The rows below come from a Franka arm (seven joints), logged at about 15 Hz.
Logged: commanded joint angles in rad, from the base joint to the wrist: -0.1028 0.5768 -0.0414 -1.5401 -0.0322 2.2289 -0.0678; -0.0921 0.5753 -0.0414 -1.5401 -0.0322 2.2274 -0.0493; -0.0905 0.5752 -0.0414 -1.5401 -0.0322 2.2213 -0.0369; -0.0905 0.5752 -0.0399 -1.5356 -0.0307 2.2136 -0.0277; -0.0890 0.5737 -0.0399 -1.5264 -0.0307 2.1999 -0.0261; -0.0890 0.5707 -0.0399 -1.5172 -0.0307 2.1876 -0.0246; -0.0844 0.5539 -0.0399 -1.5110 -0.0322 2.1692 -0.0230; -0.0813 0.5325 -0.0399 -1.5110 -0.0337 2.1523 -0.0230; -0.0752 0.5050 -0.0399 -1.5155 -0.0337 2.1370 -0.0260; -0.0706 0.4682 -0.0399 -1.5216 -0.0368 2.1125 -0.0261; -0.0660 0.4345 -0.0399 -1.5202 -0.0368 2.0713 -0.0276; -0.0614 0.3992 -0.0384 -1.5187 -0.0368 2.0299 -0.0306; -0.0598 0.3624 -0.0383 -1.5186 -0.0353 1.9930 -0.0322
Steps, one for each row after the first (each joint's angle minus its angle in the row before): 0.0107 -0.0015 0.0000 0.0000 0.0000 -0.0015 0.0185; 0.0016 -0.0001 0.0000 0.0000 0.0000 -0.0061 0.0124; 0.0000 0.0000 0.0015 0.0045 0.0015 -0.0077 0.0092; 0.0015 -0.0015 0.0000 0.0092 0.0000 -0.0137 0.0016; 0.0000 -0.0030 0.0000 0.0092 0.0000 -0.0123 0.0015; 0.0046 -0.0168 0.0000 0.0062 -0.0015 -0.0184 0.0016; 0.0031 -0.0214 0.0000 0.0000 -0.0015 -0.0169 0.0000; 0.0061 -0.0275 0.0000 -0.0045 0.0000 -0.0153 -0.0030; 0.0046 -0.0368 0.0000 -0.0061 -0.0031 -0.0245 -0.0001; 0.0046 -0.0337 0.0000 0.0014 0.0000 -0.0412 -0.0015; 0.0046 -0.0353 0.0015 0.0015 0.0000 -0.0414 -0.0030; 0.0016 -0.0368 0.0001 0.0001 0.0015 -0.0369 -0.0016
